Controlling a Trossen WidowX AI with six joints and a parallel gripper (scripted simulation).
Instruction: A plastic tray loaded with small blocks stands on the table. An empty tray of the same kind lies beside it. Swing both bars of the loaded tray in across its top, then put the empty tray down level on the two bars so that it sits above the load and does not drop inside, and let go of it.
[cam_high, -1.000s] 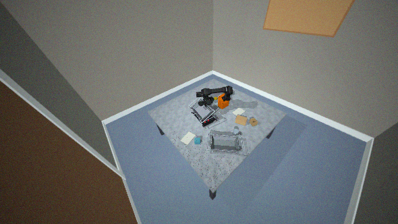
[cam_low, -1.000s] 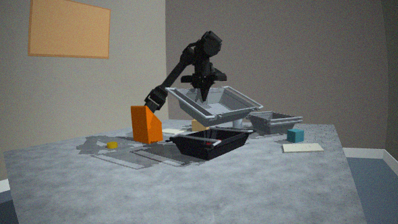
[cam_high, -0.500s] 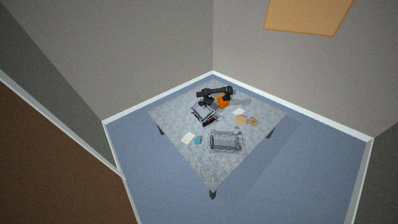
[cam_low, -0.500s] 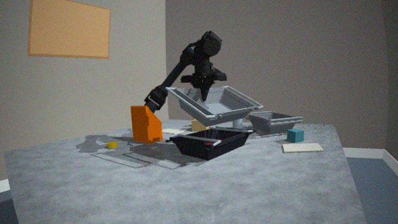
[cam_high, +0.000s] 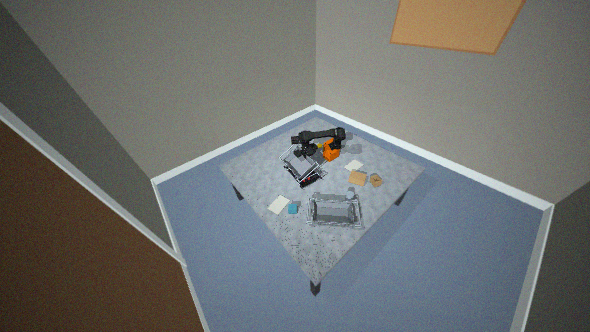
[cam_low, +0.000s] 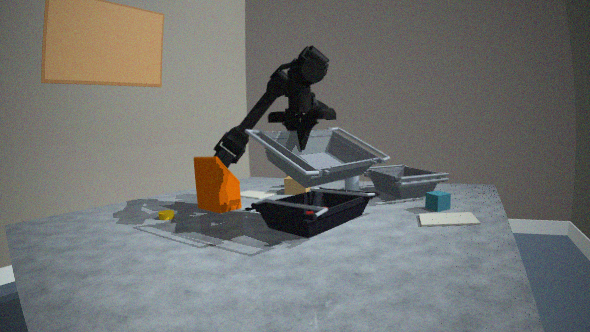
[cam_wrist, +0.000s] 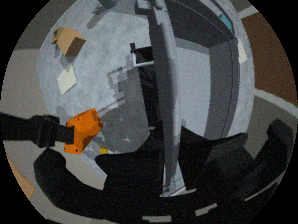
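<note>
The grey tray lies 8 cm ahead of my gripper tip and 1 cm to the right of it. From my gripper tip the other things lie so: box: 44 cm to the left, 34 cm behind, 16 cm below; yellow disc: 35 cm behind, 21 cm to the right, 17 cm below; teal cube: 31 cm ahead, 21 cm to the left, 16 cm below.
</note>
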